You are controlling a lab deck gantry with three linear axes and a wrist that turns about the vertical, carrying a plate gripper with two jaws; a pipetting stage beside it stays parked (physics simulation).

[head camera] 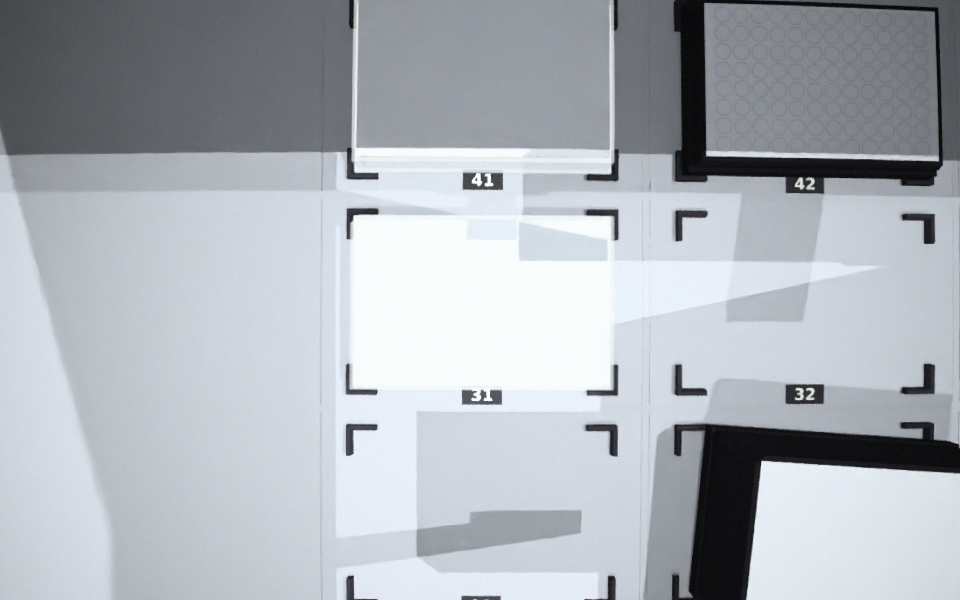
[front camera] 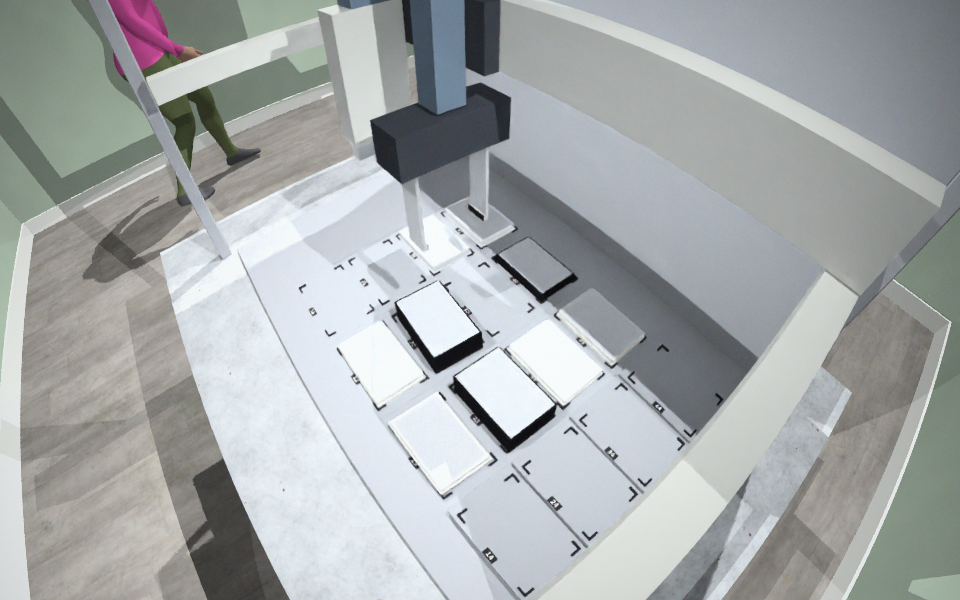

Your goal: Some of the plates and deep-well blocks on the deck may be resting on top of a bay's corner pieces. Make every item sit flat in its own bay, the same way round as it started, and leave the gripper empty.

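Frame: origin at the robot's base, x ahead, y left, z up, level; metres.
Where they show: gripper, between the fingertips: (front camera: 449,228); robot's base, origin of its link: (front camera: 300,288).
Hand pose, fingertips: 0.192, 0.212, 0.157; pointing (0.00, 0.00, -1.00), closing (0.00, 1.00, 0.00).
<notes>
Each offset is from my fingertips to the top centre of the thing, as dx, dy, dz. "spot": to the spot under its first point.
My gripper (front camera: 455,232) is open and empty, its jaws wide apart above the white plate @(-0.128, +0.045, -0.143) (front camera: 438,256) (head camera: 481,311) in bay 31; the jaws do not show in the head view. That plate looks flat between its corner pieces, though glare hides detail. A pale plate @(-0.128, +0.152, -0.143) (front camera: 463,212) (head camera: 484,84) lies in bay 41, a black-skirted one @(+0.036, +0.152, -0.143) (front camera: 535,261) (head camera: 821,84) in 42. A black deep-well block @(+0.044, -0.063, -0.112) (front camera: 437,318) (head camera: 856,530) at bay 22 is turned slightly and shifted right over its corner pieces; its far side is cut off. Another block @(+0.204, -0.062, -0.113) (front camera: 504,396) stands in bay 23.
White plates lie in bay 12 @(spot: +0.048, -0.170, -0.143) (front camera: 382,364), bay 13 @(spot: +0.203, -0.172, -0.140) (front camera: 440,442), bay 33 @(spot: +0.203, +0.041, -0.143) (front camera: 555,360) and bay 43 @(spot: +0.204, +0.146, -0.143) (front camera: 601,325). Bay 32 and the bays of column 4 hold no item. A pale rail crosses the right front. A person stands beyond the deck at the left.
</notes>
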